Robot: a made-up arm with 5 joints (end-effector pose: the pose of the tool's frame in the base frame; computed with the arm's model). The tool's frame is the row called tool. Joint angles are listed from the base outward.
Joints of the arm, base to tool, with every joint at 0 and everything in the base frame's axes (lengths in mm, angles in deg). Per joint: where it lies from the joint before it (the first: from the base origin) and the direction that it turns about. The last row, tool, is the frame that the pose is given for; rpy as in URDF.
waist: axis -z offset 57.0 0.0 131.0
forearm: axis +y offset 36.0 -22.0 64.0
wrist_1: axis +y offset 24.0 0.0 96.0
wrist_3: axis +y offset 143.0 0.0 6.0
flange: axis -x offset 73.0 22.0 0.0
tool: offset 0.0 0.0 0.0 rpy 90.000 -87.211 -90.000
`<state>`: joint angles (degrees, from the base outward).
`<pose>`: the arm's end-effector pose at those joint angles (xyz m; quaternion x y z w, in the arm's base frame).
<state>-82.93 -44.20 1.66 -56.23 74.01</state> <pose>0.0664 0.0759 0.4538 -0.1017 0.9919 0.0745 0.0171</pose>
Working (the frame after each row of the table, in the pose's form):
after waist: 0.0570 0.0000 0.1310 0.0000 0.0000 0.6622 0.7494
after forearm: 0.0833 0.0330 0.1950 0.2491 -0.2819 0.6135 0.6943
after wrist_1: 0.0771 -0.0163 0.2806 0.2402 -0.2718 0.6171 0.6983
after wrist_3: 0.0896 0.0842 0.3817 0.5026 -0.5688 0.4310 0.4878
after flange: 0.0664 0.0759 0.4538 0.1078 -0.7137 0.0019 0.6921

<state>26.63 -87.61 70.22 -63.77 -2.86</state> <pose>0.1347 -0.0390 0.3436 -0.1815 -0.9804 -0.0214 0.0740</pose>
Working (the frame after each row of the table, in the pose's form):
after waist: 0.0570 0.0000 0.1310 0.0000 0.0000 -0.2303 0.9731
after forearm: 0.0793 -0.0358 0.1950 -0.1594 -0.6736 -0.1662 0.7023
after wrist_1: -0.0055 0.0067 0.2230 -0.0348 -0.1471 -0.2277 0.9619
after wrist_3: 0.1149 -0.0536 0.2714 -0.1498 -0.6330 -0.1749 0.7391
after flange: 0.1347 -0.0390 0.3436 -0.1313 -0.6372 -0.1591 0.7426

